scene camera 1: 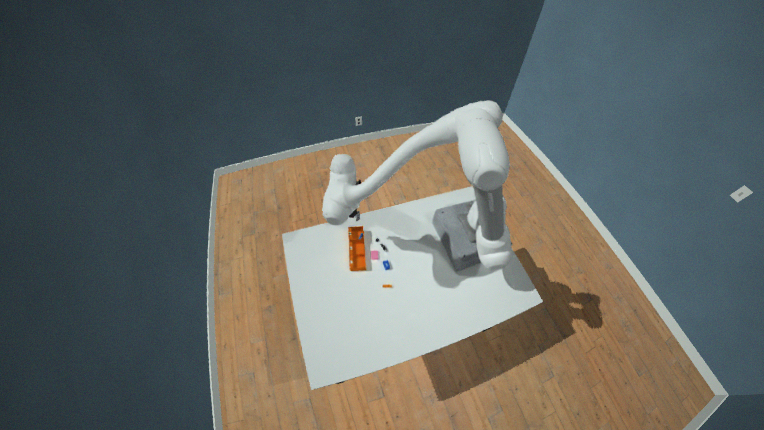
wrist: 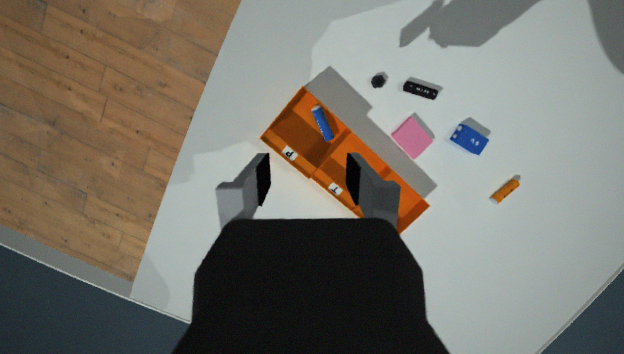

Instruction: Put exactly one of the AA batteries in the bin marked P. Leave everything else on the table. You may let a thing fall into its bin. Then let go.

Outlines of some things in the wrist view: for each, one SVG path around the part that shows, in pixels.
My gripper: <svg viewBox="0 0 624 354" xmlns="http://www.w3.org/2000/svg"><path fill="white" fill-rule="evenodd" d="M215 188L221 232L195 272L191 324L171 354L450 354L427 321L423 271L396 231L401 187L395 181L384 181L359 153L347 153L346 186L354 204L359 205L364 218L253 219L258 206L263 205L271 186L269 153L258 153L233 182L221 182Z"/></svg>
An orange bin tray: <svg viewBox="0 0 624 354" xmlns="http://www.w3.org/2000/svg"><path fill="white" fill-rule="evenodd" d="M302 86L259 139L308 179L312 178L356 216L364 218L359 205L354 204L346 186L347 153L359 153L384 181L395 181L401 187L396 231L400 235L430 205L341 120ZM313 106L321 105L335 137L332 140L324 140L311 111Z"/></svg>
A pink block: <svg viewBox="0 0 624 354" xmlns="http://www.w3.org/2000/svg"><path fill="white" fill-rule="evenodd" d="M409 116L391 134L391 137L415 160L434 141L414 118Z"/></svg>
